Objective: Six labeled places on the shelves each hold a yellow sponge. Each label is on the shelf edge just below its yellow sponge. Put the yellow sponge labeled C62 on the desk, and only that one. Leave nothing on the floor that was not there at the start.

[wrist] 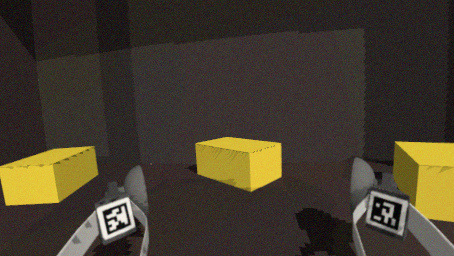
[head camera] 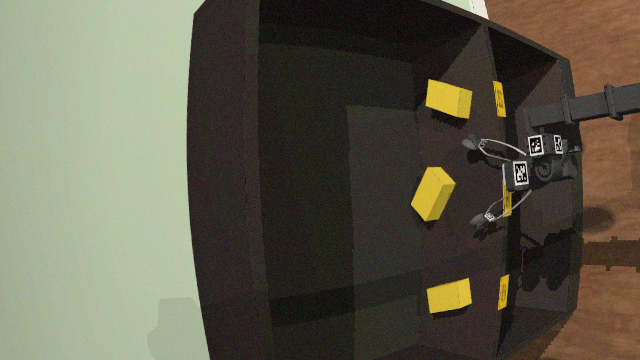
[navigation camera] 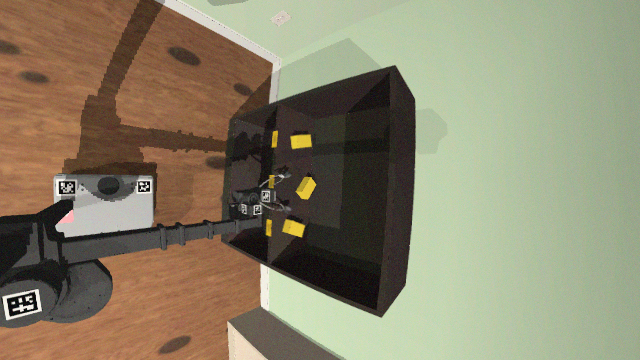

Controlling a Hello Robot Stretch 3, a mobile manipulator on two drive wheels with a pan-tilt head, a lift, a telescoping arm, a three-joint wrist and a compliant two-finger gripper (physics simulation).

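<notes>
The middle yellow sponge, C62 [head camera: 432, 194] [navigation camera: 306, 188] [wrist: 237, 162], sits on the shelf, turned at an angle. Its label [head camera: 507, 202] [navigation camera: 271, 180] is partly covered by the gripper in the head view, and its text is not readable. My gripper [head camera: 475, 182] [navigation camera: 284, 191] [wrist: 245, 182] is open and empty. Its fingertips are past the shelf edge, over the shelf board and short of the sponge. In the wrist view the sponge lies ahead, within the gap between the fingers and slightly left of its centre. The desk cannot be identified for certain.
One yellow sponge [head camera: 449, 296] [navigation camera: 301, 141] [wrist: 30, 182] sits to the left and another [head camera: 448, 99] [navigation camera: 293, 227] [wrist: 435, 180] to the right, beyond the right finger. The dark shelf unit [head camera: 220, 175] [navigation camera: 400, 190] has side walls. A grey-topped piece of furniture [navigation camera: 280, 332] stands nearby.
</notes>
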